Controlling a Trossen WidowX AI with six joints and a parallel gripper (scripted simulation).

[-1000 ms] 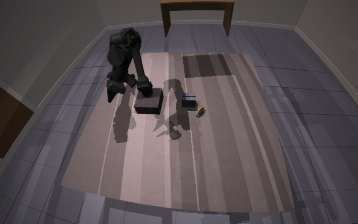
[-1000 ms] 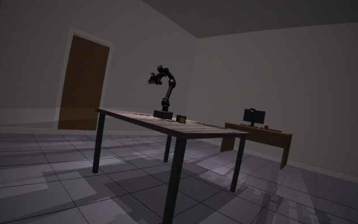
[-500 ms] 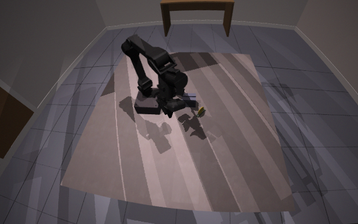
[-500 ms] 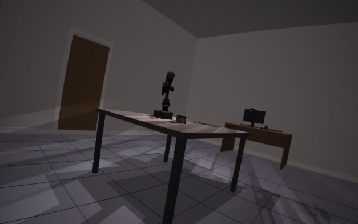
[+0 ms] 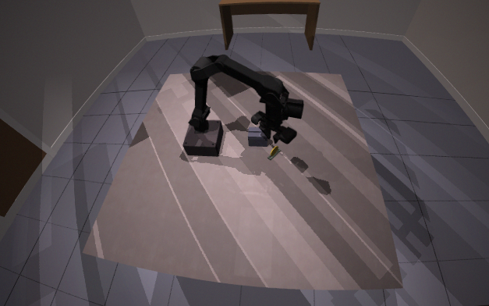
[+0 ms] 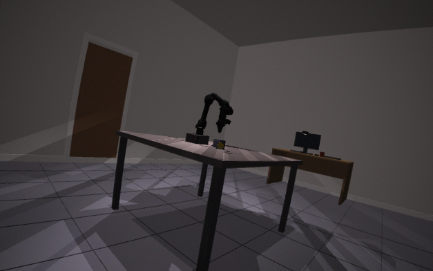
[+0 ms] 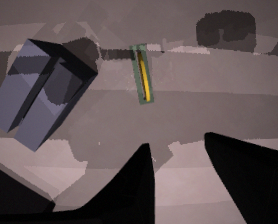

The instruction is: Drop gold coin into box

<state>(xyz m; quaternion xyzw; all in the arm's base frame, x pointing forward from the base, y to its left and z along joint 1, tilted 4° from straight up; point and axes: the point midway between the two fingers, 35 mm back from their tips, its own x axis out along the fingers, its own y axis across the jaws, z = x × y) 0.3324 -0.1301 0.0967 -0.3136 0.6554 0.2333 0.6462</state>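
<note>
My gripper tip is 20 mm short of the gold coin, 30 mm to the right of it and 110 mm above it.
</note>
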